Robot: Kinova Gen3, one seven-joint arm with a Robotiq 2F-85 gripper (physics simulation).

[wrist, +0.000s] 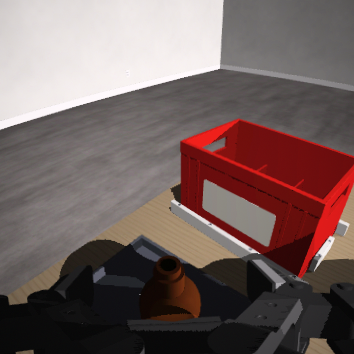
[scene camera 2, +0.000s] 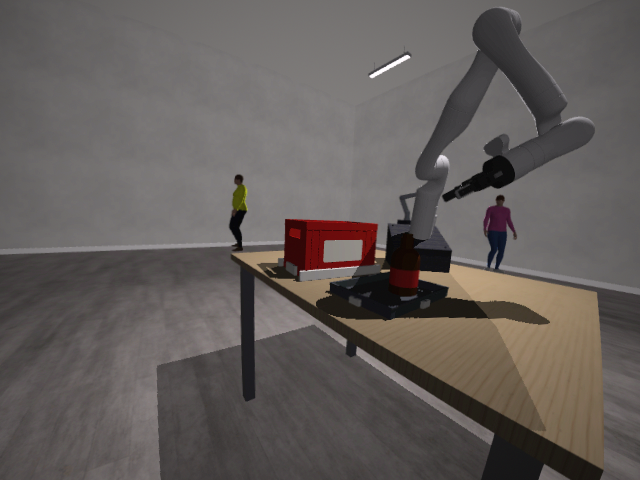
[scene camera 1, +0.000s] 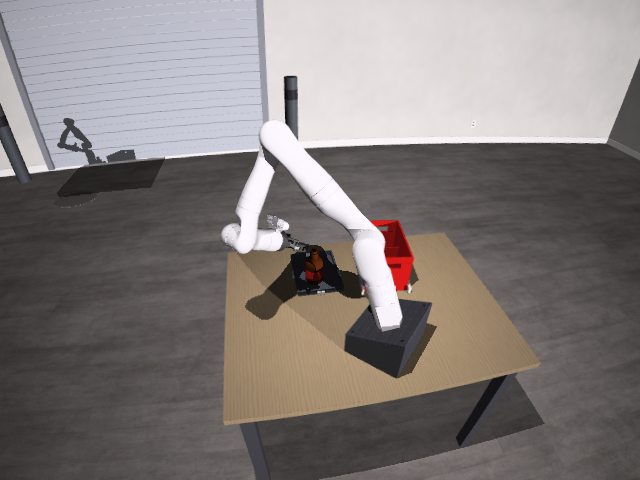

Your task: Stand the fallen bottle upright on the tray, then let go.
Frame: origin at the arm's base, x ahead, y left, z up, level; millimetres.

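Where they show: gripper, fingertip midpoint: (wrist: 170,280) (scene camera 2: 449,197) (scene camera 1: 298,241); arm's base at its link origin: (scene camera 2: 419,234) (scene camera 1: 389,321).
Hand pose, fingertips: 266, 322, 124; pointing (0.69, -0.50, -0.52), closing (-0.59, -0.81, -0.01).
Note:
Things, the pixels of their top centre, and the offset from my fingertips, as dx, dy, dz. Level surfaces: height alone.
- brown bottle at its top centre: (wrist: 168,264) (scene camera 2: 407,233) (scene camera 1: 314,250) +77, -55, -98
- dark tray at its top centre: (wrist: 156,307) (scene camera 2: 390,284) (scene camera 1: 315,269) +116, -60, -232
- red crate at its top centre: (wrist: 270,148) (scene camera 2: 330,221) (scene camera 1: 384,238) +156, -345, -83
- wooden table at its surface level: dz -258
The brown bottle (scene camera 1: 314,268) (scene camera 2: 404,273) (wrist: 170,295) with a red label stands upright on the dark tray (scene camera 1: 333,279) (scene camera 2: 368,303) (wrist: 117,295). In the wrist view its neck and shoulder show, and its lower part is hidden behind the gripper. My gripper (scene camera 1: 308,248) (scene camera 2: 448,196) (wrist: 170,280) is open with nothing between its fingers. In scene camera 2 it hangs above the bottle's height, apart from it, pointing obliquely down.
A red crate (scene camera 1: 401,273) (scene camera 2: 342,230) (wrist: 192,172) stands on white rails beside the tray. The arm's base is on a dark angled block (scene camera 1: 374,351) (scene camera 2: 438,258) on the wooden table (scene camera 1: 289,372) (scene camera 2: 496,356). Two people stand in the background in scene camera 2.

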